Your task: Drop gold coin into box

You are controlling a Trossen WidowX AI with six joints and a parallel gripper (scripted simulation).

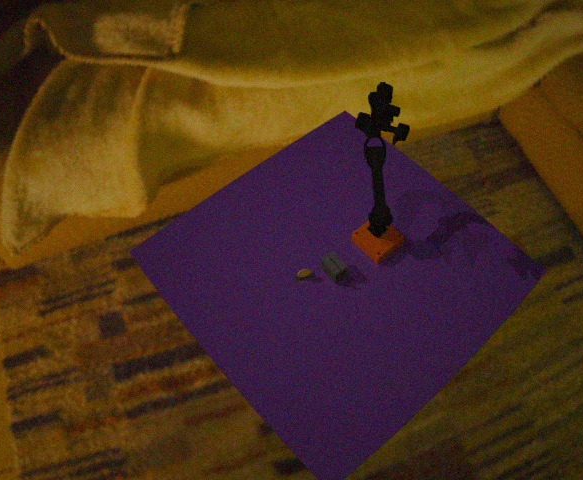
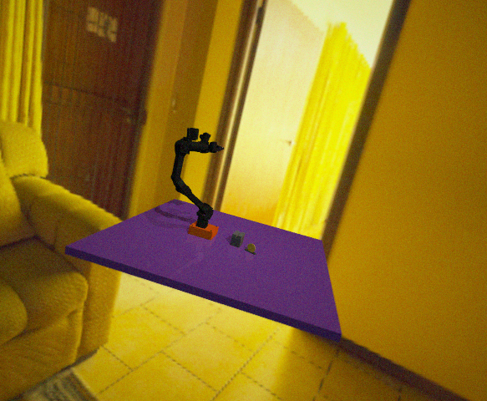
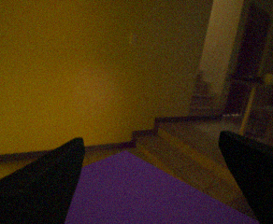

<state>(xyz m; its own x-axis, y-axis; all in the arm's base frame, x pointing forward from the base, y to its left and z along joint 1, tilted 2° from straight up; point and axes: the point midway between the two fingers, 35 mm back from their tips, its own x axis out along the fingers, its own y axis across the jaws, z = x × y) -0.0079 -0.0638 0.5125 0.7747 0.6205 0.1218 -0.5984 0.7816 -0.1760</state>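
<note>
The gold coin lies 54 cm below my gripper tip, 33 cm ahead of it and 5 cm to the right of it.
</note>
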